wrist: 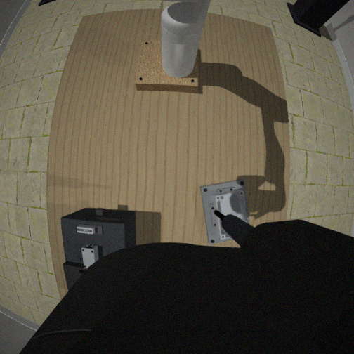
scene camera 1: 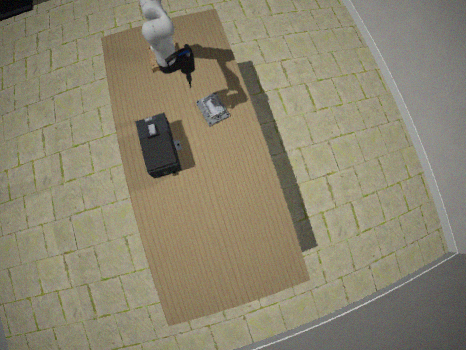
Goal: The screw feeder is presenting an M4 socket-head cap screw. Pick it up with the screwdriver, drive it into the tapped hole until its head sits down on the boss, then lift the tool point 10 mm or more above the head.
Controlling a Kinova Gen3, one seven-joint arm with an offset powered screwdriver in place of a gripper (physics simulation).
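Note:
My screwdriver (scene camera 1: 190, 86) (wrist: 216, 213) points down. In the scene view its tip shows up and to the left of the grey fixture plate (scene camera 1: 221, 120) (wrist: 211, 234); in the wrist view it overlaps the plate's left part, and seems to be above it. The screw is too small to make out, so I cannot tell whether one sits on the bit. A light metal housing (scene camera 1: 213, 106) (wrist: 225, 201) with small holes is on the plate. I cannot tell which hole is the tapped one. The black screw feeder (scene camera 1: 162, 150) (wrist: 117, 230) stands apart from the tool, with a metal slot (wrist: 86, 230) on top.
The white arm base (wrist: 179, 55) stands on a wooden block (wrist: 150, 65). The wooden table top (scene camera 1: 215, 215) (wrist: 125, 145) carries the feeder and plate. The arm's shadow falls beside and across part of the plate. The black tool body (wrist: 200, 300) hides the lower wrist view.

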